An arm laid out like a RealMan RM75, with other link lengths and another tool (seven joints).
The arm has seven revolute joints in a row. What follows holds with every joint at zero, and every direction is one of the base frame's.
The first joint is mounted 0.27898 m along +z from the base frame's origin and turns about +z.
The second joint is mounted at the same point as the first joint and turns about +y.
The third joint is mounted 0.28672 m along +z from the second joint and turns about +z.
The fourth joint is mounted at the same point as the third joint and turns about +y.
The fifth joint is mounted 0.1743 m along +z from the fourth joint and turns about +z.
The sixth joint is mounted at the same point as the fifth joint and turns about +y.
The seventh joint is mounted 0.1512 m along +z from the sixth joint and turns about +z.
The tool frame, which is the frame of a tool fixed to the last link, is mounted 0.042 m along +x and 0.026 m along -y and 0.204 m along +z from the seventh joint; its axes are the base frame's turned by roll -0.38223, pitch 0 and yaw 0.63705 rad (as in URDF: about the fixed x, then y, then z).
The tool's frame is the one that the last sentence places.
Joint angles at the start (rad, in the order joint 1, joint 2, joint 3, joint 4, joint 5, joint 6, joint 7): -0.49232 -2.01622 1.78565 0.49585 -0.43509 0.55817 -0.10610
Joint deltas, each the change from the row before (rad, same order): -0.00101 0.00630 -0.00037 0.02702 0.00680 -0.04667 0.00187; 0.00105 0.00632 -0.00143 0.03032 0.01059 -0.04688 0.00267; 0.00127 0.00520 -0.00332 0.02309 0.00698 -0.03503 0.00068; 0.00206 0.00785 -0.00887 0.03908 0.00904 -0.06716 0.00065; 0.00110 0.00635 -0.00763 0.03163 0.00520 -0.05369 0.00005; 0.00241 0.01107 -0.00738 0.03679 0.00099 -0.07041 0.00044; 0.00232 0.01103 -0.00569 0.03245 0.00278 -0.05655 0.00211; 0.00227 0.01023 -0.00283 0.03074 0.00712 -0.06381 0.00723; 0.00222 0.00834 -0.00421 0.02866 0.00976 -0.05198 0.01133
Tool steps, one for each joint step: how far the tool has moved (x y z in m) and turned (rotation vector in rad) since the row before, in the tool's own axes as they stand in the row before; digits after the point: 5 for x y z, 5 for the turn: -0.00042 0.00244 0.00496 -0.01916 -0.01405 0.00224; 0.00029 0.00250 0.00437 -0.01896 -0.01378 0.00579; -0.00035 0.00058 0.00241 -0.01136 -0.01018 0.00149; -0.00347 0.00109 0.00398 -0.01975 -0.02284 -0.00488; -0.00243 0.00024 0.00272 -0.01439 -0.01723 -0.00550; -0.00677 -0.00024 0.00237 -0.01841 -0.02834 -0.01006; -0.00416 -0.00120 0.00106 -0.01362 -0.02266 -0.00202; -0.00627 0.00189 0.00227 -0.02067 -0.03330 0.00577; -0.00326 0.00085 0.00117 -0.01485 -0.02746 0.01347
